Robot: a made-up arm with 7 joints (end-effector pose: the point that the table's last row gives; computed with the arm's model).
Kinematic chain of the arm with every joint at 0, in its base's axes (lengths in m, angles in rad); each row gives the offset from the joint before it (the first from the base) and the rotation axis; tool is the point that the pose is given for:
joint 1: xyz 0 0 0.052 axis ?
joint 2: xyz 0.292 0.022 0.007 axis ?
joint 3: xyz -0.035 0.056 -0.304 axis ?
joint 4: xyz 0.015 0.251 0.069 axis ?
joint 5: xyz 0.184 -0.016 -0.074 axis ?
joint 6: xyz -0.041 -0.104 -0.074 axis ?
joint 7: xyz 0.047 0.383 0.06 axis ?
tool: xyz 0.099 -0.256 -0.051
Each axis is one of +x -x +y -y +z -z.
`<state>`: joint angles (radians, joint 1 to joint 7).
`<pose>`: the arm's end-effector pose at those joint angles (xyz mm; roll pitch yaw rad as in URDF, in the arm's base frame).
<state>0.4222 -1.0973 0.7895 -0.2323 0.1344 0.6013 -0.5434</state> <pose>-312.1 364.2 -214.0 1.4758 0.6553 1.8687</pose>
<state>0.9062 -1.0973 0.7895 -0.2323 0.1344 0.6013 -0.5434</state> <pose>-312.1 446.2 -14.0 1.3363 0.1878 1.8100</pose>
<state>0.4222 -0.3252 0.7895 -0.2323 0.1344 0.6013 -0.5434</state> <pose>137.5 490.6 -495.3 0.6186 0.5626 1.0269</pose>
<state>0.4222 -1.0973 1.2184 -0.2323 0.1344 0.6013 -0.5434</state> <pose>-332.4 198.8 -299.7 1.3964 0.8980 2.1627</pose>
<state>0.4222 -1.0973 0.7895 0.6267 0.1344 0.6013 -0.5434</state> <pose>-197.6 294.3 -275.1 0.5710 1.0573 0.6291</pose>
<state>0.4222 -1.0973 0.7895 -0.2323 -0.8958 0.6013 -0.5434</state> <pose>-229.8 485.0 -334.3 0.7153 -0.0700 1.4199</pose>
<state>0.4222 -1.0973 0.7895 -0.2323 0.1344 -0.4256 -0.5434</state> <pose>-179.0 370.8 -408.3 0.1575 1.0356 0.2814</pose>
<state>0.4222 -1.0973 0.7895 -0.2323 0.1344 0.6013 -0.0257</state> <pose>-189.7 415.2 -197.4 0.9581 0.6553 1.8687</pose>
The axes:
joint 1: +x
joint 2: -y
joint 3: -x
joint 4: -z
joint 5: +y
joint 6: +z
joint 7: -x

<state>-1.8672 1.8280 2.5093 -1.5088 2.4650 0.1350 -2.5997</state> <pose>993.0 -288.2 347.1 2.9552 0.1159 -2.6457</pose>
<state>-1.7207 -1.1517 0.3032 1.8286 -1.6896 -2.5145 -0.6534</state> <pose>-186.5 315.5 -34.4 -1.8816 -0.1513 2.8893</pose>
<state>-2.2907 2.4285 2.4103 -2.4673 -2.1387 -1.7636 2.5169</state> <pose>522.3 660.4 -505.7 2.2623 -0.1000 1.6898</pose>
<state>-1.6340 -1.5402 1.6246 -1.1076 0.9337 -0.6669 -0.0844</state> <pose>-384.9 -173.3 187.2 2.4705 -0.7551 -1.6867</pose>
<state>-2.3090 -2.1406 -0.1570 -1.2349 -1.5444 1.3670 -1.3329</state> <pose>-212.6 -349.9 -761.4 0.4133 0.7048 0.3735</pose>
